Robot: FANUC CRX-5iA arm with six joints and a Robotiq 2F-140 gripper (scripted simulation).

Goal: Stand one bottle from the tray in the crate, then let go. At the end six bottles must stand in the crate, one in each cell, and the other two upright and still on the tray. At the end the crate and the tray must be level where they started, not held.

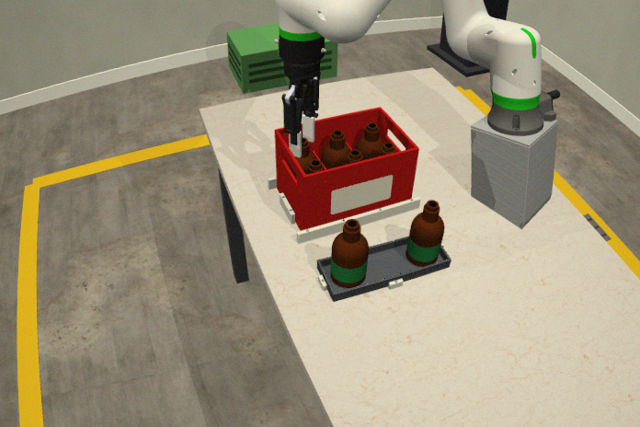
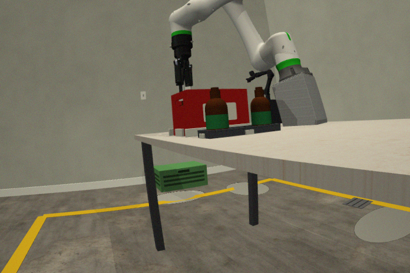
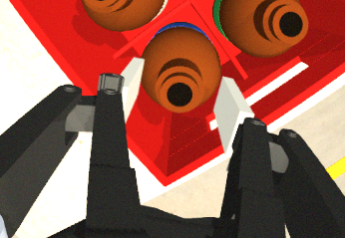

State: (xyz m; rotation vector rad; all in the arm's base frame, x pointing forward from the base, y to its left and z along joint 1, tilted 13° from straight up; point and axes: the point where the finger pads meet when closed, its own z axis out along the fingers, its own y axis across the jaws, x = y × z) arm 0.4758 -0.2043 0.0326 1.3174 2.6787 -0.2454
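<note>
Now: hand 9 cm above the glass bottle. Round my hand: grey tray 29 cm to the left, 16 cm below, 6 cm behind; then red crate 9 cm below, 8 cm behind, 5 cm to the left.
</note>
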